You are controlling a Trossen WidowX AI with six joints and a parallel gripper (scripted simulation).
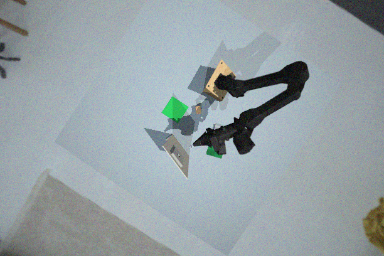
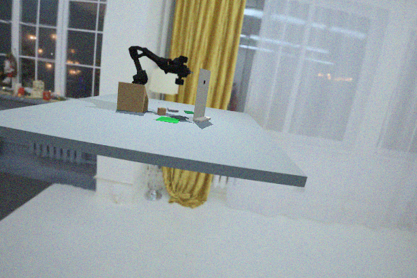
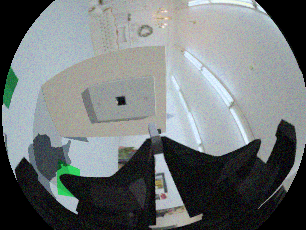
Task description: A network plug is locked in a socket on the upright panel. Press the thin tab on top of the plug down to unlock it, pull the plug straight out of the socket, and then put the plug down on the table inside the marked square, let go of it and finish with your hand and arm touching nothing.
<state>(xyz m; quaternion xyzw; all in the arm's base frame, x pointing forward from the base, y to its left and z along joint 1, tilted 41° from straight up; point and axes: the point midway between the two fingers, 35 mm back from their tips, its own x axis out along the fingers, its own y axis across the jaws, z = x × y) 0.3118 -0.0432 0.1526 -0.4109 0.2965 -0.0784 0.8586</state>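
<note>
Now: the green marked square 290 mm below my gripper tip, 180 mm to the right of it and 70 mm behind it. Also, from my gripper tip: grey upright panel (140 mm below, 100 mm ahead, 30 mm to the right); then plug (10 mm ahead); then tan cube (270 mm below, 140 mm behind, 60 mm to the right).
</note>
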